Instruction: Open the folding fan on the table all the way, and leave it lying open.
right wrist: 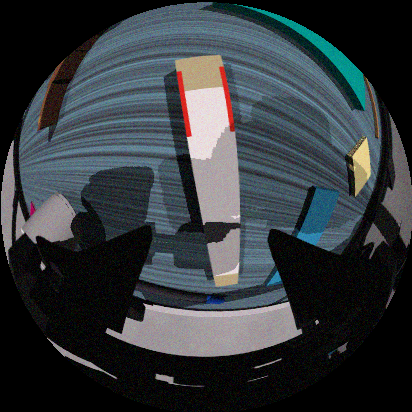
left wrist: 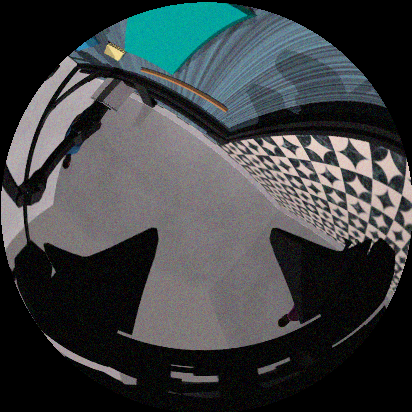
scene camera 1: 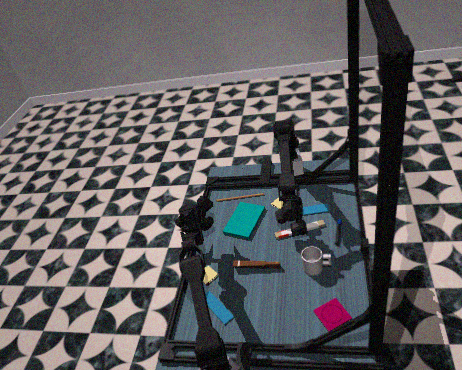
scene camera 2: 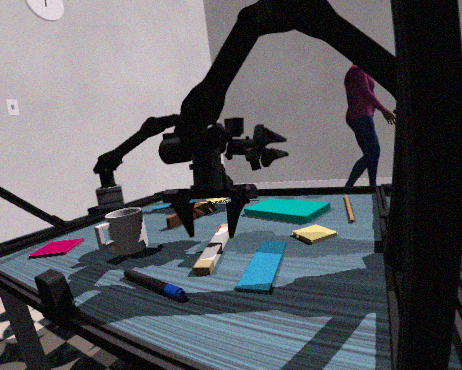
A teal book shows in the right wrist view [358,103], in the left wrist view [168,45], in scene camera 1 and in scene camera 2. One and the same spot on the teal book: [scene camera 2: 298,211] is [scene camera 1: 256,210].
